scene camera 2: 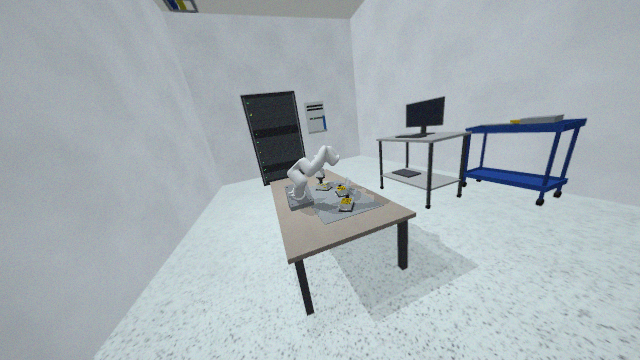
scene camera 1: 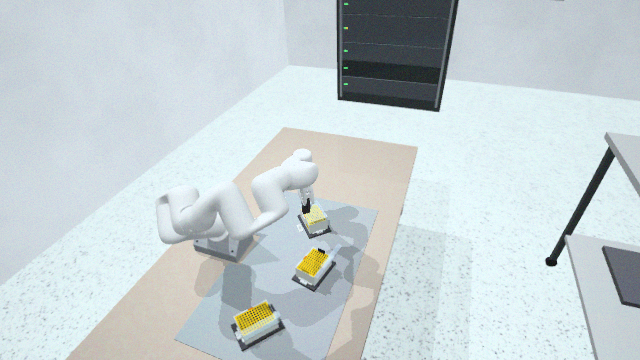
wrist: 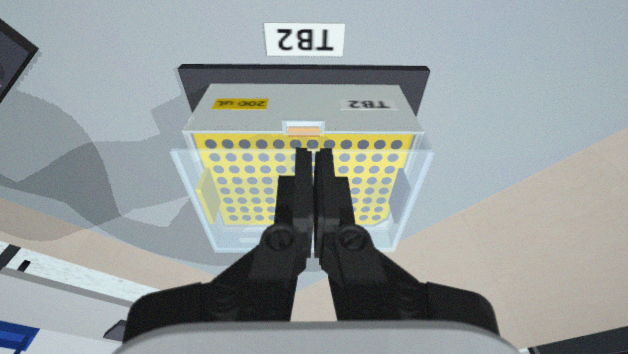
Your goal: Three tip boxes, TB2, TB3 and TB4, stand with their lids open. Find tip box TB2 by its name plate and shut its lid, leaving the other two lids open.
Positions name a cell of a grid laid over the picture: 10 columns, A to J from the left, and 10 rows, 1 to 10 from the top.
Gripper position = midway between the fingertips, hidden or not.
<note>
In view: my gripper (wrist: E5), a grey mat (wrist: B4), a tip box (scene camera 1: E8), a name plate (wrist: E2) and a tip box (wrist: D3).
</note>
